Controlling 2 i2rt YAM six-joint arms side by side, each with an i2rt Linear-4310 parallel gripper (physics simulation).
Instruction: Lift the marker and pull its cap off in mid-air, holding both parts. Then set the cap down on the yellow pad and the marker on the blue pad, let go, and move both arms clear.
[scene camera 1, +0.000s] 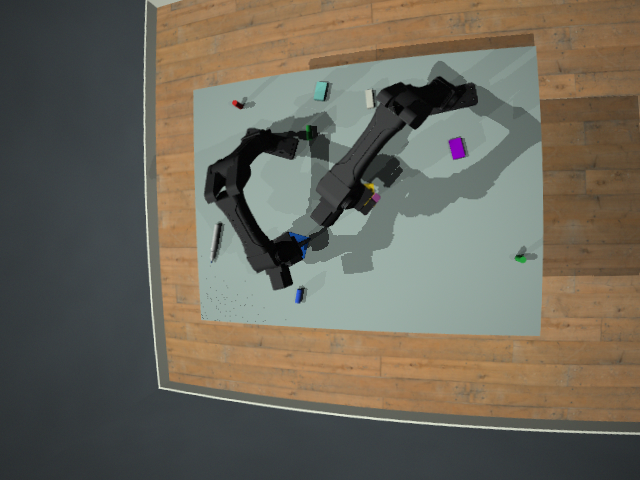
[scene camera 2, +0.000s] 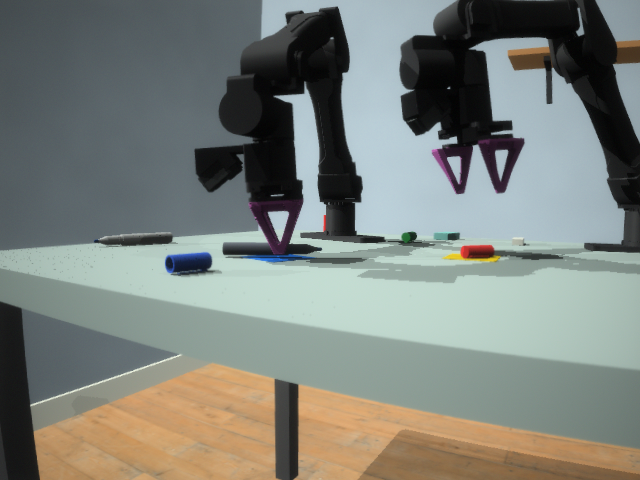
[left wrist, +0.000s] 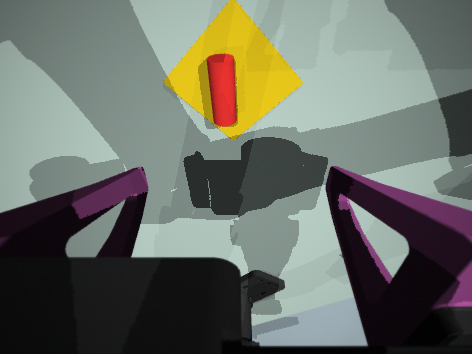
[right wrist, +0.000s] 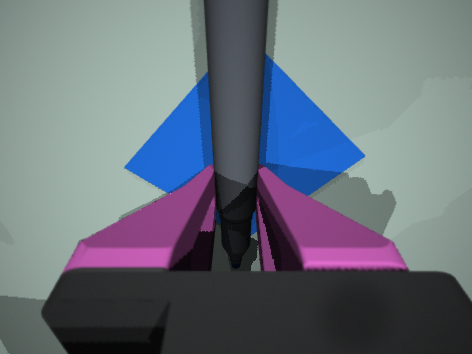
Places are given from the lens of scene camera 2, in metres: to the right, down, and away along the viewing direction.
my left gripper (scene camera 2: 479, 193): 0.23, -0.07, 0.68
my right gripper (scene camera 2: 280, 253): -0.05, 0.02, 0.65
blue cylinder (scene camera 2: 190, 262): -0.14, 0.02, 0.49
